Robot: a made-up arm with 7 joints.
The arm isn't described. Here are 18 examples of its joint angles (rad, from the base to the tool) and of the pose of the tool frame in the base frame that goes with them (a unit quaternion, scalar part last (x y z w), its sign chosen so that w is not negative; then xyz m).
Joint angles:
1: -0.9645 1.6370 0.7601 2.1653 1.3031 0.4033 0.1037
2: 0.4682 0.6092 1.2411 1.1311 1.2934 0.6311 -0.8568
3: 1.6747 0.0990 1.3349 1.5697 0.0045 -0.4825 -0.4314
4: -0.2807 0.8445 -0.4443 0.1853 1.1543 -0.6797 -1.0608
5: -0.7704 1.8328 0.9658 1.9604 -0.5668 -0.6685 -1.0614
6: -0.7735 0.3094 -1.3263 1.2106 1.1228 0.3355 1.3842
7: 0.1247 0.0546 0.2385 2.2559 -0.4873 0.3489 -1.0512
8: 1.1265 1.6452 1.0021 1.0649 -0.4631 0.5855 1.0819
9: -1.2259 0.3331 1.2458 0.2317 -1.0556 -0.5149 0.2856
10: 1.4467 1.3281 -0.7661 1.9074 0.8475 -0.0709 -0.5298
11: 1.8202 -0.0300 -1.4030 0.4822 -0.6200 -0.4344 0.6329
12: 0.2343 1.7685 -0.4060 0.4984 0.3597 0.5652 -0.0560
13: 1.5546 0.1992 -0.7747 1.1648 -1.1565 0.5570 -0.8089
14: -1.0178 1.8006 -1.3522 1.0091 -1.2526 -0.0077 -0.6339
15: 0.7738 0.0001 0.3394 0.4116 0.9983 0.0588 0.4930
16: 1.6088 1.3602 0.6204 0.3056 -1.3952 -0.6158 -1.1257
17: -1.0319 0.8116 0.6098 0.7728 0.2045 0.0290 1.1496
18: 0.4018 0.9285 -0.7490 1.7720 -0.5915 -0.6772 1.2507
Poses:
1: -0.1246 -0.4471 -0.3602 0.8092 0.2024 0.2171 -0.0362
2: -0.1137 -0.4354 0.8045 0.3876 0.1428 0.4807 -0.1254
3: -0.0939 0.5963 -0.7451 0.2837 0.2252 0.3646 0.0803
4: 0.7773 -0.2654 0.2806 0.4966 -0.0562 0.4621 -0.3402
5: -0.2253 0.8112 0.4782 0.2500 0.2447 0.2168 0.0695
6: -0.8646 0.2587 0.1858 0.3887 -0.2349 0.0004 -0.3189
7: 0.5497 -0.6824 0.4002 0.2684 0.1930 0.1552 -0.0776
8: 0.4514 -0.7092 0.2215 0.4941 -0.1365 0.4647 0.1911
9: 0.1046 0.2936 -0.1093 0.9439 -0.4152 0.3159 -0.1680
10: 0.1944 -0.9492 -0.0767 0.2354 0.2148 0.2389 0.1389
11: 0.4222 -0.3202 -0.8349 0.1488 0.4480 -0.0192 0.1334
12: 0.7301 -0.0104 0.0931 0.6769 0.0923 0.5740 0.0707
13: -0.7296 0.6732 -0.0363 0.1147 0.3783 0.0228 0.1526
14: -0.2926 0.1047 -0.9484 0.0622 -0.0675 0.5260 -0.0938
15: -0.4557 -0.5652 0.4027 0.5574 0.3993 0.1376 -0.2782
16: -0.8709 0.4024 -0.2795 0.0375 0.0582 0.5905 0.0614
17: -0.1100 -0.0165 -0.0430 0.9929 -0.1226 0.4835 -0.2345
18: -0.0247 -0.1362 -0.9783 0.1541 0.2589 0.1755 -0.1658
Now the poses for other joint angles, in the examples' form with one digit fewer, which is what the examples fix.
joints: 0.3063 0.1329 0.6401 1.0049 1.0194 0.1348 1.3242
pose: -0.484 -0.806 0.117 0.321 0.267 0.277 -0.300
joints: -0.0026 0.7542 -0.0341 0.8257 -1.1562 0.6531 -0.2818
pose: 0.728 0.022 -0.426 0.537 0.177 0.389 -0.311
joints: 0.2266 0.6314 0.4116 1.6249 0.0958 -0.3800 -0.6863
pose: 0.410 -0.856 0.218 0.226 0.247 0.327 -0.086
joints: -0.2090 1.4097 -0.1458 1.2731 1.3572 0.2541 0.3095
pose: -0.021 -0.440 0.002 0.898 0.206 0.423 -0.131
